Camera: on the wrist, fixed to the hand. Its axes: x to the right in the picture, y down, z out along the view.
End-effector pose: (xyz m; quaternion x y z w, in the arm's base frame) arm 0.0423 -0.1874 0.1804 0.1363 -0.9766 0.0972 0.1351
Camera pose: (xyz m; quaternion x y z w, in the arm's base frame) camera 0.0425 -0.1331 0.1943 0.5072 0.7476 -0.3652 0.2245
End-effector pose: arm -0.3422 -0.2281 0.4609 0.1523 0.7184 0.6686 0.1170
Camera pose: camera -0.3401 -0.2522 0.5115 -0.7583 -0.5154 -0.3131 0.2475
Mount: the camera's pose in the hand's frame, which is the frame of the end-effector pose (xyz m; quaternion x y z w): -0.0092 0.0491 -0.0255 0.2461 -0.2212 0.6684 0.6662
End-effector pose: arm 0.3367 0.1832 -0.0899 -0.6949 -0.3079 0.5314 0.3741
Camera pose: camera 0.3606 0.1446 -0.1229 0.4591 -0.3074 -0.8335 0.0031
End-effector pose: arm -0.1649 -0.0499 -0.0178 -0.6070 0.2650 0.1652 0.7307
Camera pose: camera -0.2047 -0.0638 -0.0548 -0.0109 0.4613 0.6675 0.5844
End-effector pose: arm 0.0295 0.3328 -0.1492 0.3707 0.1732 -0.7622 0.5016
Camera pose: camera 0.0854 0.3334 -0.1541 0.3176 -0.4309 -0.2971 0.7907
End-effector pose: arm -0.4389 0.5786 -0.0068 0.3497 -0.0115 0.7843 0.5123
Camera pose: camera -0.4903 0.5576 -0.0145 -0.5248 0.1617 -0.7904 0.2715
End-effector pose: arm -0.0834 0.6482 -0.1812 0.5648 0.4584 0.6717 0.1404
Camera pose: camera -0.0869 0.6035 -0.1475 -0.8658 -0.0621 -0.3036 0.3930
